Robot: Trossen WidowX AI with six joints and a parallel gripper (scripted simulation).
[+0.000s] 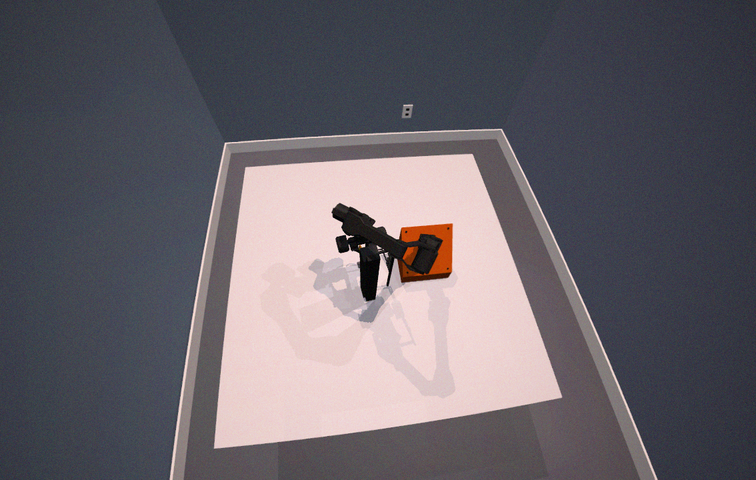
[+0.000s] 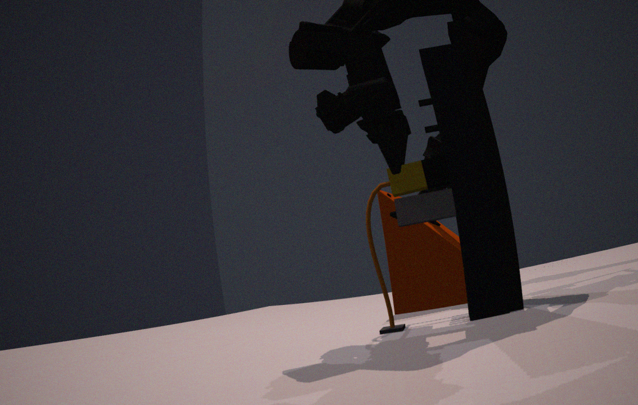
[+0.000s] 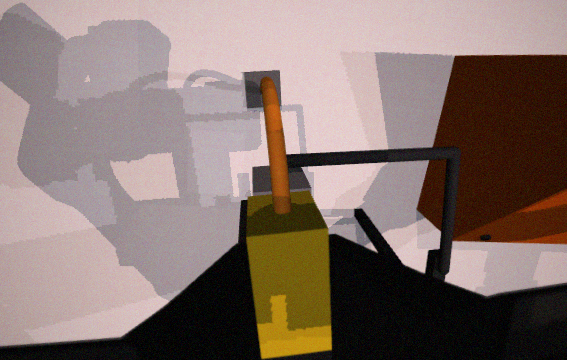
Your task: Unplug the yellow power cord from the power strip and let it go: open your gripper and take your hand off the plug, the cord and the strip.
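The yellow plug lies 3 cm to the left of my gripper tip and 1 cm behind it. The rest, counted from my gripper tip: dark anchor 20 cm below, 3 cm to the right, 1 cm ahead; then black power strip 10 cm to the left, 3 cm behind, 2 cm below.
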